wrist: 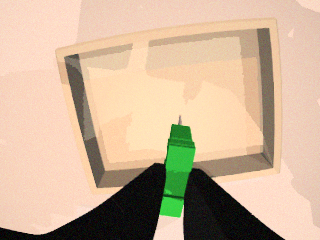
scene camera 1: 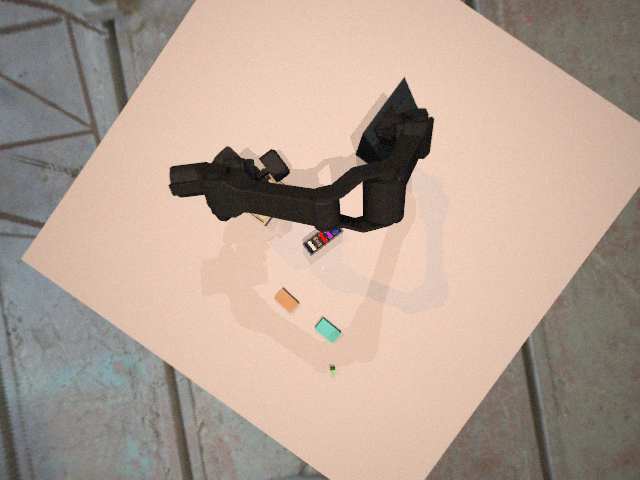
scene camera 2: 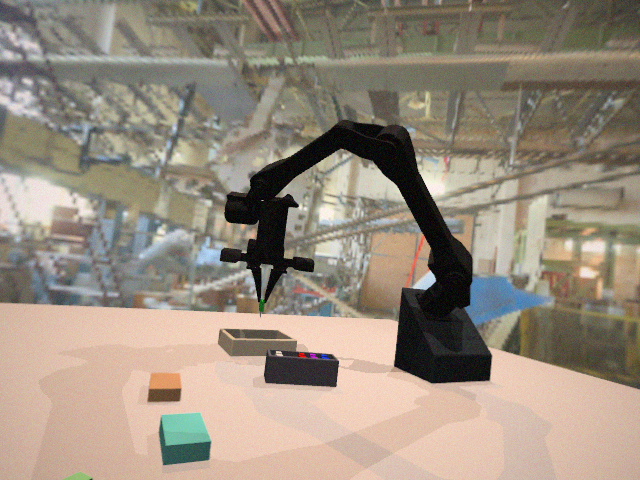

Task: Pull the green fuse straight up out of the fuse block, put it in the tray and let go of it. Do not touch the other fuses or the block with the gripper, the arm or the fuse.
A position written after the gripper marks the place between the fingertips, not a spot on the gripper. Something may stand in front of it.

The gripper (scene camera 2: 262,302) carries a green fuse (wrist: 180,152). Further things: a beige tray (scene camera 2: 236,342).
The gripper is seen too in the wrist view (wrist: 175,177) and in scene camera 1 (scene camera 1: 257,192). The beige tray also shows in the wrist view (wrist: 123,93).
